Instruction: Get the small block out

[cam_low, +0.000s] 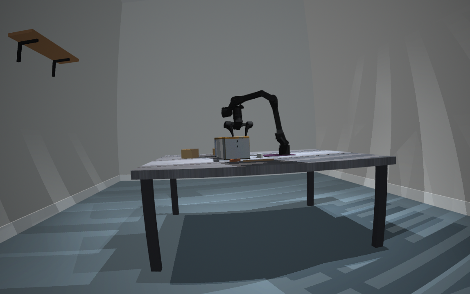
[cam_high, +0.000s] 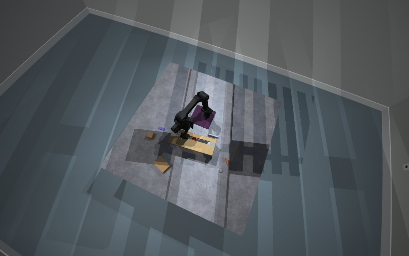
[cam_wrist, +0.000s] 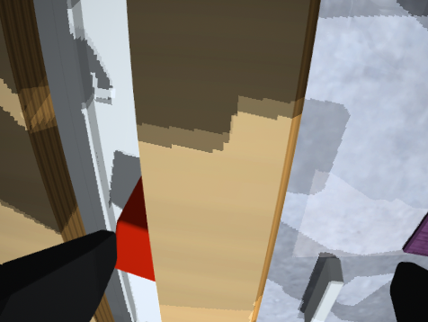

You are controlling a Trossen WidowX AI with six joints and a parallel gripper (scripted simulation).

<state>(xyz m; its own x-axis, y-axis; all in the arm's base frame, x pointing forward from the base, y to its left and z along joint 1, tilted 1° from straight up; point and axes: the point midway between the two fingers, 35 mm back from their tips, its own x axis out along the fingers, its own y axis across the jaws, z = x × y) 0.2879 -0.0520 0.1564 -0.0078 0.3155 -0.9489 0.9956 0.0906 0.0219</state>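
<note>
The small red block lies 4 cm ahead of my gripper tip, 4 cm to the left of it and 4 cm below it. From my gripper tip the other things lie so: small brown cube: 13 cm ahead, 35 cm to the right, 10 cm below; then purple piece: 2 cm ahead, 30 cm to the right, 12 cm below; then tan box: 32 cm ahead, 13 cm to the right, 10 cm below.
</note>
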